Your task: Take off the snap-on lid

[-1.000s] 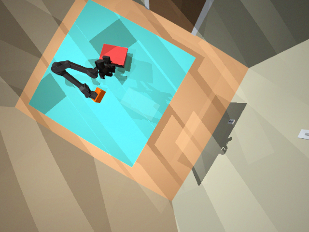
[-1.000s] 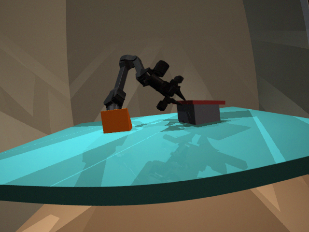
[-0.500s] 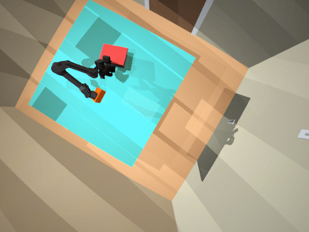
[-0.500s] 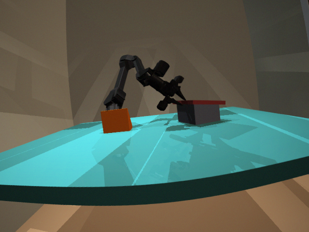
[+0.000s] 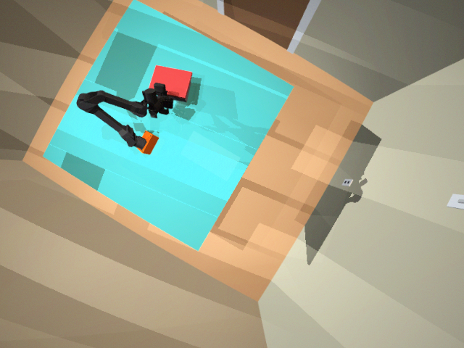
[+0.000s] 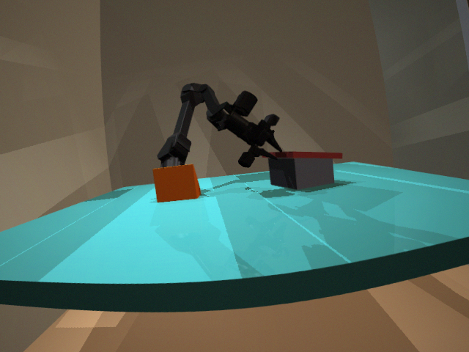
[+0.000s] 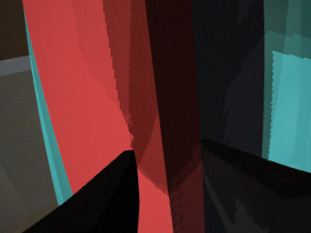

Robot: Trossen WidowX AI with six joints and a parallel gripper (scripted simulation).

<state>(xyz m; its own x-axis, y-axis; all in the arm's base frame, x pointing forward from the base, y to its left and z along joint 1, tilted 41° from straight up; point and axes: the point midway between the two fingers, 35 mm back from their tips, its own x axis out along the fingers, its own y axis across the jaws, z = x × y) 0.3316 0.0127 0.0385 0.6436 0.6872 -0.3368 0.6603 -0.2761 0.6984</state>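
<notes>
Right now the lid is 7 cm ahead of my gripper tip and 3 cm to the left of it. From my gripper tip the other things lie so: grey storage box (6 cm ahead, 3 cm to the left, 6 cm below).
</notes>
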